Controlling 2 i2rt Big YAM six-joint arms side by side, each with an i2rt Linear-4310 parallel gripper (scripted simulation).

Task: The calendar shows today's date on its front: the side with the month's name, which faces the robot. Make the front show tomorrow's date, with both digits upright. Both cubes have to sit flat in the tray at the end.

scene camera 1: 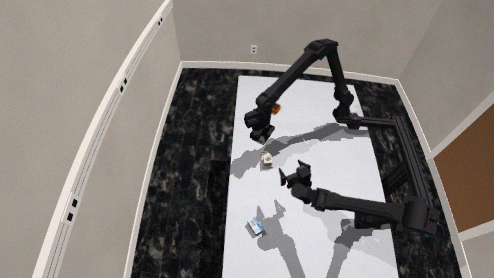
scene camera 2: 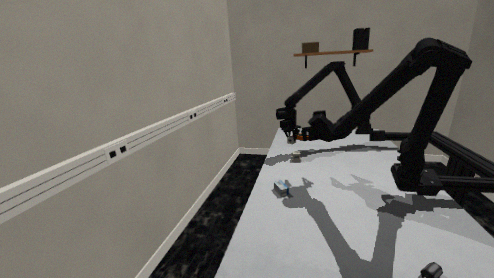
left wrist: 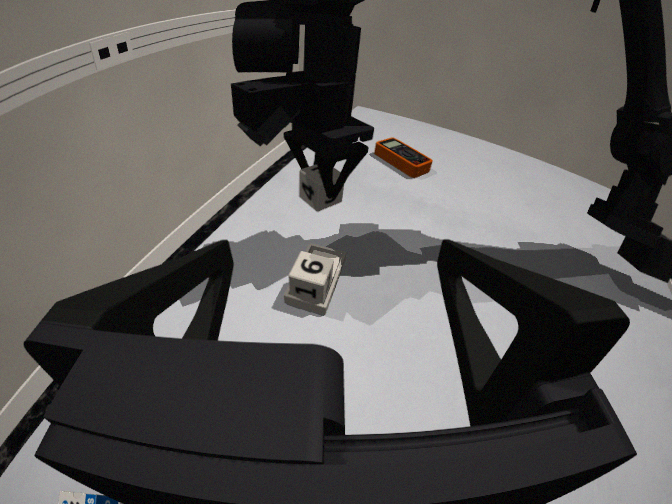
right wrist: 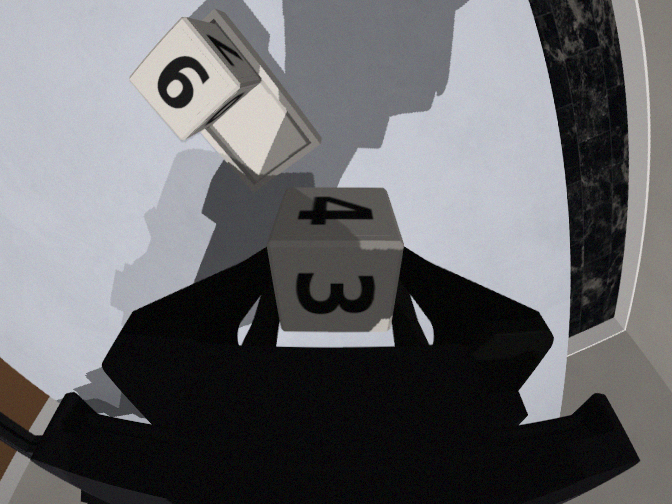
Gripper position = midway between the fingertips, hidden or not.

Observation:
In view: the left gripper [left wrist: 335, 251], the right gripper [right wrist: 335, 253], a cream tray [right wrist: 264, 133], a pale cube [right wrist: 335, 253], a pale cube [right wrist: 194, 74] and an orange multimeter [left wrist: 411, 162].
The right gripper is seen too in the left wrist view [left wrist: 321, 188]. The right wrist view does not show the orange multimeter, which is hidden by the right gripper.

